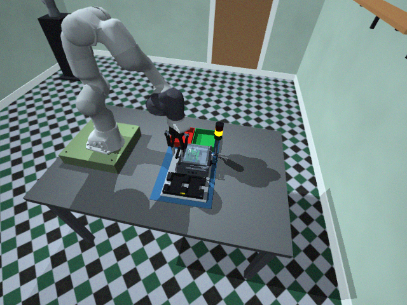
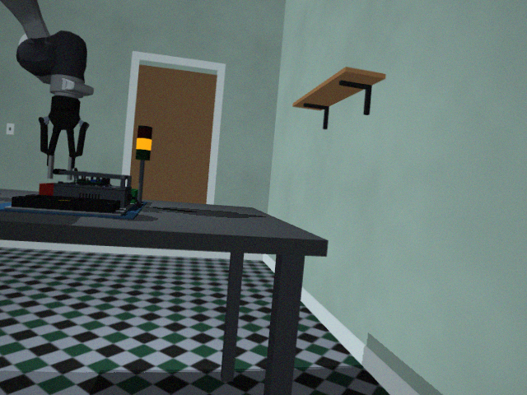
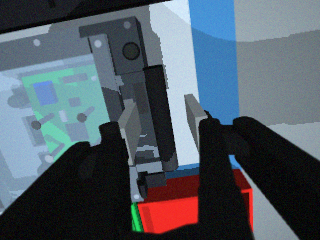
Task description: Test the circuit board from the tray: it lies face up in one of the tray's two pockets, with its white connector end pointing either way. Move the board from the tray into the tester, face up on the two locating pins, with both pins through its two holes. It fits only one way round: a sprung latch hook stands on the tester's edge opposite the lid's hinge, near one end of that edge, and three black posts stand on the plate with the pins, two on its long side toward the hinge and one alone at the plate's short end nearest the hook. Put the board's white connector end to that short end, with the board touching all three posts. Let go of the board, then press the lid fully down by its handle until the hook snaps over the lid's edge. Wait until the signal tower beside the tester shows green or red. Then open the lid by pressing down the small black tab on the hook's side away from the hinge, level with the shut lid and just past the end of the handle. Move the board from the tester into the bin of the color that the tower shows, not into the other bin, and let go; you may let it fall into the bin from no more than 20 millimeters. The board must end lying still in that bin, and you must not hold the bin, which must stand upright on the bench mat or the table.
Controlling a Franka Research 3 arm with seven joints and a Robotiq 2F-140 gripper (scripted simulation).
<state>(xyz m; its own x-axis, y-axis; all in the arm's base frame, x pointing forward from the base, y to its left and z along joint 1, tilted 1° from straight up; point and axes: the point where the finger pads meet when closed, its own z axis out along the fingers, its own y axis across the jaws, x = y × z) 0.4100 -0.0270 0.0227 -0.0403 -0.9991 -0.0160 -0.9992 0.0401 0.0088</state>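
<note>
Now: hand 2 cm short of the black latch hook, 6 cm to the right of it and 1 cm above it. From my hand the other things lie so: tester lid (9 cm ahead, 1 cm below); tester plate (9 cm ahead, 3 cm below); green circuit board (8 cm ahead, 3 cm below).
</note>
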